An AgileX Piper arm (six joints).
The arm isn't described. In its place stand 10 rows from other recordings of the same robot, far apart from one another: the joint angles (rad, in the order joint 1, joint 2, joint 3, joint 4, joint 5, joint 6), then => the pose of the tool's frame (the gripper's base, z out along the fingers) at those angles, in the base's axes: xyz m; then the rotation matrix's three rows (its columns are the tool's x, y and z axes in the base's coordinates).
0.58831 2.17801 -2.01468 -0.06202 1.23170 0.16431 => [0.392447 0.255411 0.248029], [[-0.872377 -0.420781 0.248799], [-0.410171 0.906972 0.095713], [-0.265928 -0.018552 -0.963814]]
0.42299 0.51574 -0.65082 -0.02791 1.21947 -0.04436 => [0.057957 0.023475 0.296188], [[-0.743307 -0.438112 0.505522], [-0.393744 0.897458 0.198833], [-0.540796 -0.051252 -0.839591]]
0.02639 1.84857 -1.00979 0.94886 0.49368 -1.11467 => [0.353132 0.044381 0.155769], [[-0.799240 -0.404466 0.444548], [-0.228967 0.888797 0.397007], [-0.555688 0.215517 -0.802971]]
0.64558 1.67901 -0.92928 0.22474 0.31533 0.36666 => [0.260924 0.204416 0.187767], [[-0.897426 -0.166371 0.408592], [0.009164 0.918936 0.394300], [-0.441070 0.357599 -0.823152]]
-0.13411 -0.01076 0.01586 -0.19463 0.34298 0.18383 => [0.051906 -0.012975 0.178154], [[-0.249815 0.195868 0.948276], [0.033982 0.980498 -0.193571], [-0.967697 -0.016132 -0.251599]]
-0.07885 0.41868 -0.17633 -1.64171 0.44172 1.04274 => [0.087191 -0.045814 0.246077], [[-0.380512 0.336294 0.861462], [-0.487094 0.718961 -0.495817], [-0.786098 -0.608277 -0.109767]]
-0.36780 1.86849 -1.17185 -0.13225 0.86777 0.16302 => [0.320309 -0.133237 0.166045], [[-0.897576 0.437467 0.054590], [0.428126 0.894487 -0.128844], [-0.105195 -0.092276 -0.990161]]
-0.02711 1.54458 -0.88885 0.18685 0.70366 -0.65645 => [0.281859 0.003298 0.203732], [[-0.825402 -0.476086 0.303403], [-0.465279 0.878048 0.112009], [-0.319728 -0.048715 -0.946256]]
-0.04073 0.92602 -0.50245 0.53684 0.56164 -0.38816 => [0.164920 0.018085 0.245170], [[-0.747725 -0.085730 0.658451], [0.105948 0.963522 0.245764], [-0.655502 0.253525 -0.711367]]
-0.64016 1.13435 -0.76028 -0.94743 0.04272 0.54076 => [0.197735 -0.151206 0.317489], [[-0.472371 0.475469 0.742155], [-0.140598 0.790590 -0.595987], [-0.870113 -0.385873 -0.306602]]
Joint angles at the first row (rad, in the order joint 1, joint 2, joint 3, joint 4, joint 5, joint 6):
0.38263, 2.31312, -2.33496, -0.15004, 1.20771, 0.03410
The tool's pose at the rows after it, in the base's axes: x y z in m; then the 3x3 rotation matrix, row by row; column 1 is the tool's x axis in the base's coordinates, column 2 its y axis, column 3 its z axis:
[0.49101 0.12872 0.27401], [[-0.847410 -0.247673 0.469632], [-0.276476 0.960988 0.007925], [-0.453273 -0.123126 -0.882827]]
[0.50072 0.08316 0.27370], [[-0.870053 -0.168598 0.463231], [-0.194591 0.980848 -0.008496], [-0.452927 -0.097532 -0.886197]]
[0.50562 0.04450 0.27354], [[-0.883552 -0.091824 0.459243], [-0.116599 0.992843 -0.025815], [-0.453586 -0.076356 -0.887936]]
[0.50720 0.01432 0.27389], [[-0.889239 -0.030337 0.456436], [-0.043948 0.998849 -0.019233], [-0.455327 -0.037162 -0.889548]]
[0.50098 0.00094 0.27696], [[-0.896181 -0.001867 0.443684], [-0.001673 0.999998 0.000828], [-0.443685 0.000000 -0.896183]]
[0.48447 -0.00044 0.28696], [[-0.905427 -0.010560 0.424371], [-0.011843 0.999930 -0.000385], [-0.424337 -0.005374 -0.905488]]
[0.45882 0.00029 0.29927], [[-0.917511 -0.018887 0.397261], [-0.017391 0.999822 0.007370], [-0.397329 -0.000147 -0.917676]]
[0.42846 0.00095 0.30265], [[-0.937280 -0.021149 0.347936], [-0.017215 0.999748 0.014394], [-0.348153 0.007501 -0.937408]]
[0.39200 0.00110 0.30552], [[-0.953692 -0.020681 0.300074], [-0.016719 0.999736 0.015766], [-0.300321 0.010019 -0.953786]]
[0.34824 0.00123 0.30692], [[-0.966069 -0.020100 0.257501], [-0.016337 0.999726 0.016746], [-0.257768 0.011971 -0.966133]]
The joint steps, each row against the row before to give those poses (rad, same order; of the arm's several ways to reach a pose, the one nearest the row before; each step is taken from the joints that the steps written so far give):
-0.10449, 0.00002, -0.00087, 0.01994, 0.00104, -0.02123
-0.09711, -0.00005, 0.00010, 0.03182, -0.00006, -0.01288
-0.08037, 0.00003, -0.00006, 0.02139, 0.00002, 0.00000
-0.06616, -0.00107, 0.00001, 0.03949, 0.00000, 0.00000
-0.03262, -0.03215, 0.04543, 0.03739, 0.00004, 0.00002
-0.00279, -0.07962, 0.10184, 0.00001, -0.00078, -0.01268
0.00001, -0.11236, 0.14218, 0.00827, -0.00009, -0.00848
-0.00001, -0.11570, 0.16887, 0.00746, 0.00001, -0.00250
-0.00001, -0.12930, 0.17866, 0.00142, 0.00124, -0.00002
0.00002, -0.14858, 0.19363, 0.00101, -0.00070, 0.00002

